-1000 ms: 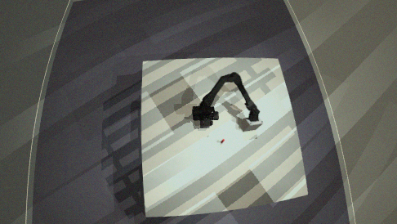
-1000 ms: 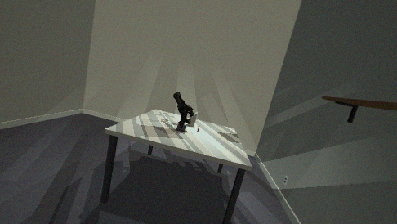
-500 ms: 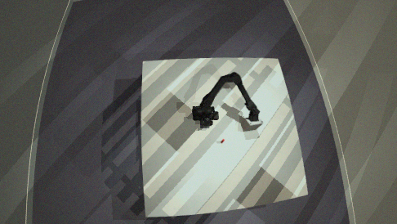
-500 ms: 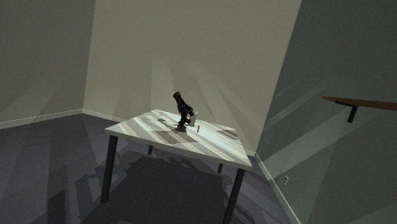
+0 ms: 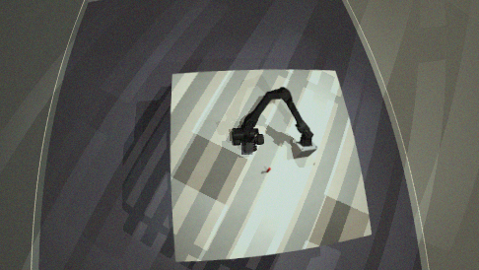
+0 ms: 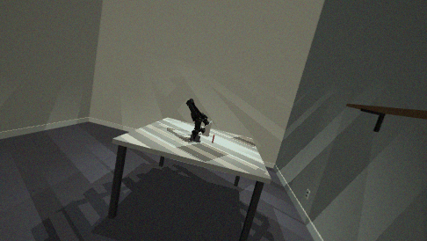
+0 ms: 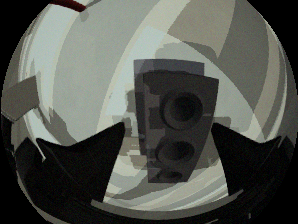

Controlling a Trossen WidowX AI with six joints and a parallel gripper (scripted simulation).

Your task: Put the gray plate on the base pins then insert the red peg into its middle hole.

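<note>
The gray plate lies 2 cm above my gripper tip. The rest, counted from my gripper tip: red peg 11 cm behind, 19 cm to the left, 1 cm above.
</note>
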